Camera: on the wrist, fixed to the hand. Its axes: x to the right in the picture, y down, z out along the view.
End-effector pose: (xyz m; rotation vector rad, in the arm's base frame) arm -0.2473 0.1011 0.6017 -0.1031 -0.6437 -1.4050
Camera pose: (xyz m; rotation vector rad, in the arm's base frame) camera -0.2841 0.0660 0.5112 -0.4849 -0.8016 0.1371
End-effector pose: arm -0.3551 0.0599 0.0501 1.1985 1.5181 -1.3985
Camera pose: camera -0.4109 0.1360 0.0933 1.5512 -0.0504 -0.6958
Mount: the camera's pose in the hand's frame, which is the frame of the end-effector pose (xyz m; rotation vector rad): -0.0130 -0.0684 -0.0770 0.3066 -0.3727 1.4641
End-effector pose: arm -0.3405 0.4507 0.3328 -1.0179 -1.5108 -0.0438
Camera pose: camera -0.3229 0.3582 0.3765 -1.6886 -0.7168 1.4072
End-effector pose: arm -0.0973 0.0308 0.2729 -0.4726 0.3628 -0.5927
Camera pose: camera -0.1727 -0.0356 0.2468 0.0620 0.1744 0.8505
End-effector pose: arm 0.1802 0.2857 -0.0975 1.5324 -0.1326 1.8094
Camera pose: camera 0.1585 0.3686 -0.1561 -1.5090 1.0619 -1.7620
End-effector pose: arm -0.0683 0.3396 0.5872 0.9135 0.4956 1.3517
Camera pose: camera -0.0884 0.3505 0.4859 1.8968 -0.4184 2.3194
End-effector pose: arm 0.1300 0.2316 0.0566 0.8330 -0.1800 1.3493
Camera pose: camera 0.1625 0.2699 -0.0342 1.2704 -1.0417 2.5954
